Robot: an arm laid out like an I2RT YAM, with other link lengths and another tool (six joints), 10 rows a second.
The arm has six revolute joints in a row. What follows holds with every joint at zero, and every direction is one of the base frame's. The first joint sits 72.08 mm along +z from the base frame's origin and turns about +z. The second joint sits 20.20 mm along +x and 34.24 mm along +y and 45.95 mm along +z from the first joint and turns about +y. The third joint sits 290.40 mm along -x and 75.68 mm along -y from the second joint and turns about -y. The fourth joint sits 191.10 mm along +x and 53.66 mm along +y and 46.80 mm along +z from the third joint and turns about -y. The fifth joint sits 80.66 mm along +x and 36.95 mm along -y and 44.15 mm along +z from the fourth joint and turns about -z. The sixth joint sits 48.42 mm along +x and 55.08 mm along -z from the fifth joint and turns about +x. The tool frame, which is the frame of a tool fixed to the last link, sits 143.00 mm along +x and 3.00 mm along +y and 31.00 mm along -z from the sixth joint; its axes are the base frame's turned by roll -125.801, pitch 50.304 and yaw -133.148 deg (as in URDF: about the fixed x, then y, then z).
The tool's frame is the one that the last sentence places.
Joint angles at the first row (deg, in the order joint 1, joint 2, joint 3, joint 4, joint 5, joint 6):
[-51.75 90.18 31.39 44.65 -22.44 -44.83]
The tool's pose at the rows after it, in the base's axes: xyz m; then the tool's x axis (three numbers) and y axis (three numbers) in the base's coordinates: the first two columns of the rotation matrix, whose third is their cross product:
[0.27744 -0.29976 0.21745 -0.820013 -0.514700 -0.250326 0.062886 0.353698 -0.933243]
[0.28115 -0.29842 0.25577 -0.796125 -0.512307 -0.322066 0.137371 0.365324 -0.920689]
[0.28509 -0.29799 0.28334 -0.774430 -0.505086 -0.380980 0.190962 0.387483 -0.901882]
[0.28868 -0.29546 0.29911 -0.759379 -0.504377 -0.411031 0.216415 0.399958 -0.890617]
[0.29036 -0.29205 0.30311 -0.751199 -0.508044 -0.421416 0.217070 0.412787 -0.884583]
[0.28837 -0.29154 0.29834 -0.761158 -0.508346 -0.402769 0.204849 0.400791 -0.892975]
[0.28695 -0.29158 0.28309 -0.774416 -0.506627 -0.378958 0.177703 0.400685 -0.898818]
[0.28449 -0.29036 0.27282 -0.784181 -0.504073 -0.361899 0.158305 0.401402 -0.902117]
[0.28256 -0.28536 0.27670 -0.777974 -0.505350 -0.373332 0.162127 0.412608 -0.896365]
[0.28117 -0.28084 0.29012 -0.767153 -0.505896 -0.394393 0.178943 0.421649 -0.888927]
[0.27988 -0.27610 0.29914 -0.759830 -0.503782 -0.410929 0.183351 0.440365 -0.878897]
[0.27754 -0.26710 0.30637 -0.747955 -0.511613 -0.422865 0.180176 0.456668 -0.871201]
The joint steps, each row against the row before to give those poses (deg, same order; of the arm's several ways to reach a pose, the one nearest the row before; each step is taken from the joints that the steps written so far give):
[-0.03 -5.50 2.34 -1.33 -0.38 2.95]
[0.10 -3.39 4.75 -4.11 -0.38 4.41]
[0.24 -1.62 4.32 -3.39 0.00 3.84]
[0.61 -0.91 2.56 -2.13 0.28 1.99]
[0.27 -0.49 0.96 -1.47 -0.37 0.75]
[0.12 -0.25 -0.93 0.11 0.47 -1.28]
[0.00 0.62 -1.97 0.87 0.15 -1.48]
[-0.01 0.03 -1.45 0.20 0.19 -1.02]
[-0.01 -1.33 0.28 -1.54 -0.45 0.77]
[0.02 -1.76 1.85 -2.71 -0.35 1.36]
[-0.01 -1.42 2.07 -3.56 -0.48 1.18]
[0.03 -1.91 1.25 -3.26 -1.07 0.83]

